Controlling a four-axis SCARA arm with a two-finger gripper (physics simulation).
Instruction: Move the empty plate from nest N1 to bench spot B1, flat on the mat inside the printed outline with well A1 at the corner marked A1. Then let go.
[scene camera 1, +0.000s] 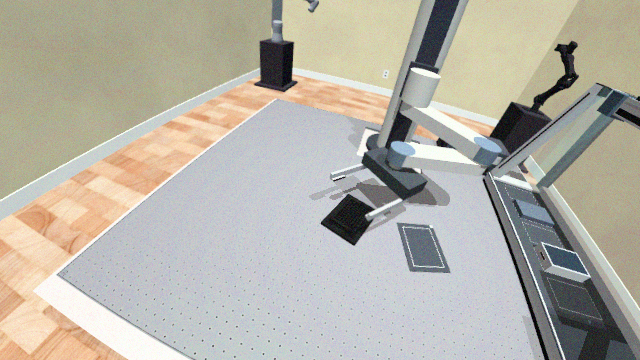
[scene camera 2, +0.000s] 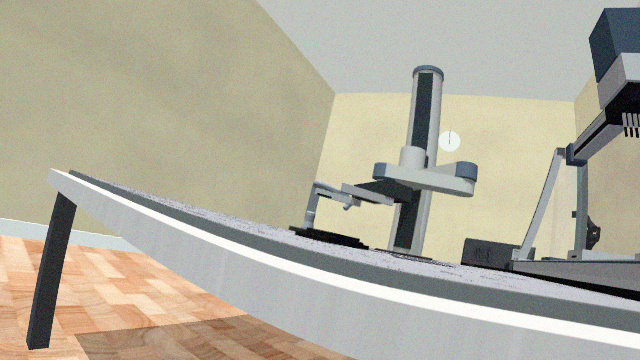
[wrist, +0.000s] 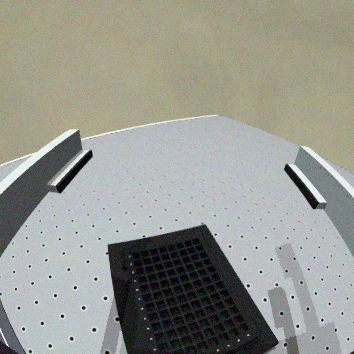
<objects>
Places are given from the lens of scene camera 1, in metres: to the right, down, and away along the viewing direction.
gripper (scene camera 1: 348, 195): 0.07, 0.04, 0.59
black well plate (scene camera 1: 350, 217): 0.09, 0.12, 0.67
mat with printed outline (scene camera 1: 423, 252): 0.31, 0.22, 0.63
</objects>
